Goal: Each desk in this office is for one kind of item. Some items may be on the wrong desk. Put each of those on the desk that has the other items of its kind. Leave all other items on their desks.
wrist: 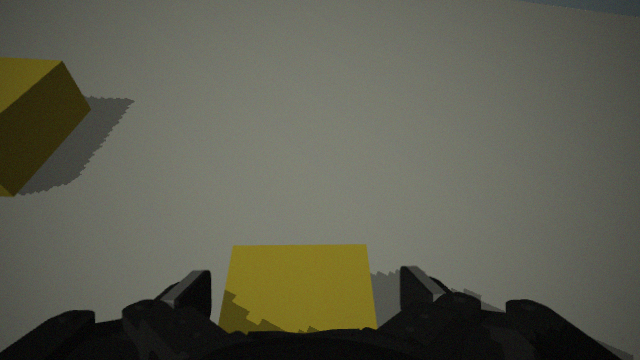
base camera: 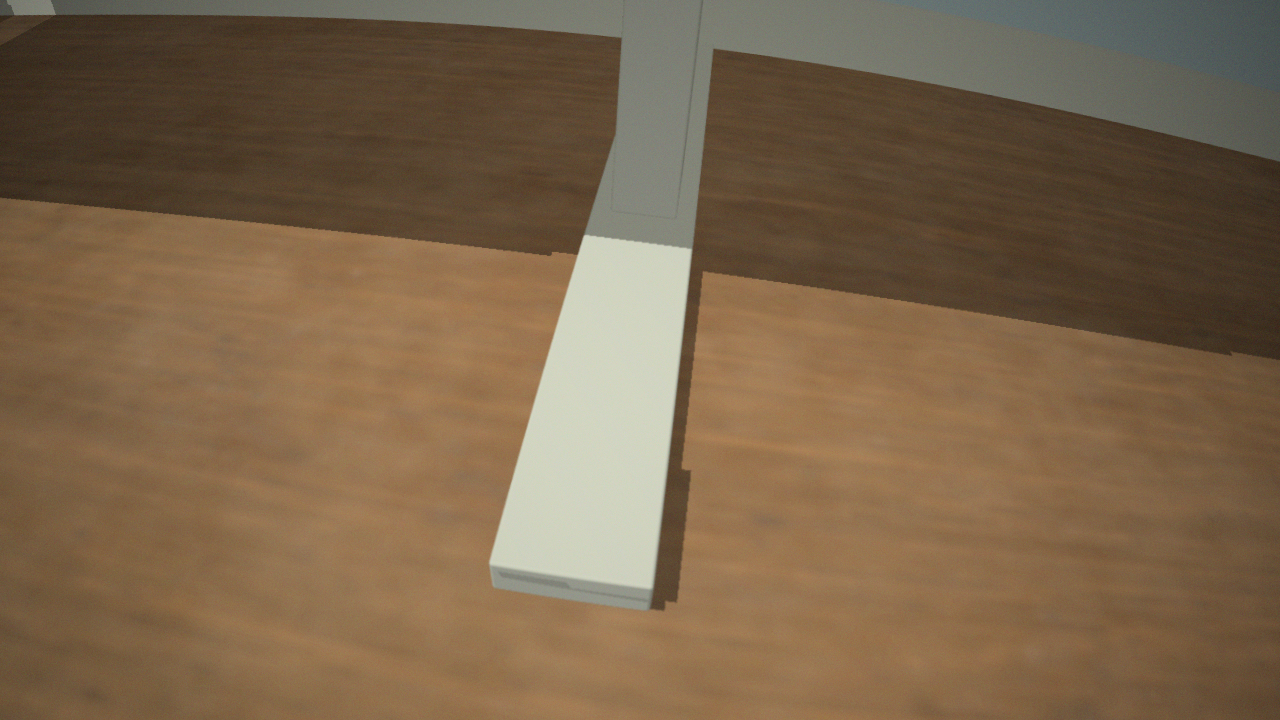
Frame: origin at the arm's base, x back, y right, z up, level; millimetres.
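Seen in the pictures: gripper, between the fingertips: [wrist: 306, 289].
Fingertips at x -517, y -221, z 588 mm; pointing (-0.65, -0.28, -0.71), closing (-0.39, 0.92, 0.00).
Offsets run from my fingertips to a thing's middle. "*": to the spot under its first point. Level surfaces: height alone.
My gripper [wrist: 306, 289] is open in the wrist view, with its fingers standing apart on either side of a yellow block @(* dx -2, dy -2, dz +11 mm) [wrist: 302, 272]. There are gaps between the block and both fingers, and its near part is hidden by the gripper body. A second yellow block @(* dx -53, dy -230, dz -15 mm) [wrist: 42, 127] lies to the upper left, cut off by the view's edge, with its shadow beside it. Both are over the pale grey desk top @(dz -34 mm) [wrist: 320, 150]. The gripper and the blocks do not show in the base camera view.
In the base camera view, a white desk foot @(* dx +110, dy +219, dz -959 mm) [base camera: 599, 402] with an upright grey leg @(* dx -85, dy +243, dz -868 mm) [base camera: 657, 107] stands straight ahead on the brown wooden floor @(dz -984 mm) [base camera: 268, 402]. A grey band runs behind it. A blue-grey area shows past the desk top's edge at the wrist view's upper right.
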